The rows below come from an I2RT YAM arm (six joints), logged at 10 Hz.
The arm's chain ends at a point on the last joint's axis. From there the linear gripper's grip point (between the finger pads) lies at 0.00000 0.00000 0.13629 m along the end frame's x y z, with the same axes.
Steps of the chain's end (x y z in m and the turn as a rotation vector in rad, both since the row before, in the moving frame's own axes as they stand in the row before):
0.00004, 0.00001, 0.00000, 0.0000, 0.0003, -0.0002
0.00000, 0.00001, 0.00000, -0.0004, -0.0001, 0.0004
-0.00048, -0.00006, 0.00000, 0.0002, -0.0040, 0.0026
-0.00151, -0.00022, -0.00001, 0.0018, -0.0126, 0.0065
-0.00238, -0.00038, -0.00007, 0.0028, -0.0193, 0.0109
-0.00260, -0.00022, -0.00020, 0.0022, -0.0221, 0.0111
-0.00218, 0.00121, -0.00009, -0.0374, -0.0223, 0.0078
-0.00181, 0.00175, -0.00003, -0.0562, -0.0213, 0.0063
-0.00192, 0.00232, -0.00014, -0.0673, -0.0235, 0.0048
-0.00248, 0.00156, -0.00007, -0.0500, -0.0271, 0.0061
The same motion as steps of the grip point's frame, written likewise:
0.00008, 0.00001, 0.00000, 0.0000, 0.0003, -0.0002
-0.00001, 0.00006, 0.00000, -0.0004, -0.0001, 0.0004
-0.00103, -0.00009, 0.00000, 0.0002, -0.0040, 0.0026
-0.00323, -0.00047, -0.00002, 0.0018, -0.0126, 0.0065
-0.00501, -0.00078, -0.00010, 0.0028, -0.0193, 0.0109
-0.00561, -0.00054, -0.00023, 0.0022, -0.0221, 0.0111
-0.00524, 0.00629, -0.00022, -0.0374, -0.0223, 0.0078
-0.00474, 0.00940, -0.00028, -0.0562, -0.0213, 0.0063
-0.00514, 0.01148, -0.00049, -0.0673, -0.0235, 0.0048
-0.00619, 0.00836, -0.00029, -0.0500, -0.0271, 0.0061

